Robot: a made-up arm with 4 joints.
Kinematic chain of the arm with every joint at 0, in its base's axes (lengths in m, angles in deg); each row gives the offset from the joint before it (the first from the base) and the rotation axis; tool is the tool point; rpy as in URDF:
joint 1: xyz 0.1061 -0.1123 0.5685 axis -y
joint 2: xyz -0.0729 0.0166 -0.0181 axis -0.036 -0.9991 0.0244
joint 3: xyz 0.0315 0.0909 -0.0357 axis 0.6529 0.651 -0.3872
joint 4: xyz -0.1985 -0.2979 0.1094 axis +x
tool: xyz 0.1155 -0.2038 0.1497 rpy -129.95 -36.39 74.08
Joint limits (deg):
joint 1: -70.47..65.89
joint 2: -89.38..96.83
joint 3: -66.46..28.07
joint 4: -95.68..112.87
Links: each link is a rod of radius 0.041 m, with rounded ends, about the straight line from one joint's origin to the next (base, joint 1, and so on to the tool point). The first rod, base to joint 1, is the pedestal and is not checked.
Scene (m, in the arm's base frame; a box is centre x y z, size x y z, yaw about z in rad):
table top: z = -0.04
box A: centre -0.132 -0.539 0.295 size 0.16 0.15 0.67 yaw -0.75
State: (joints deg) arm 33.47 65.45 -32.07 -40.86
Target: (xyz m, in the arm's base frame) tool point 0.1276 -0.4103 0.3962
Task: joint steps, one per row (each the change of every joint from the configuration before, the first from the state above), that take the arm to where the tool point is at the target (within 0.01 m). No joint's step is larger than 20 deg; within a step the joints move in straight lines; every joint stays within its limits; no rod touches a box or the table.
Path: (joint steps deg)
1: -17.32 1.09 1.14 5.72
2: -17.33 1.10 1.13 5.71
3: -17.32 1.09 1.14 5.72
4: -17.32 1.10 1.14 5.71
5: -17.33 1.09 1.14 5.72
6: -17.32 1.10 1.13 5.71
7: 12.20 -8.88 -0.74 19.53
8: 12.20 -8.88 -0.75 19.54
9: 12.20 -8.88 -0.75 19.53
10: 12.20 -8.88 -0.74 19.53
11: 12.88 6.07 16.54 14.17
12: 12.88 6.07 16.54 14.17

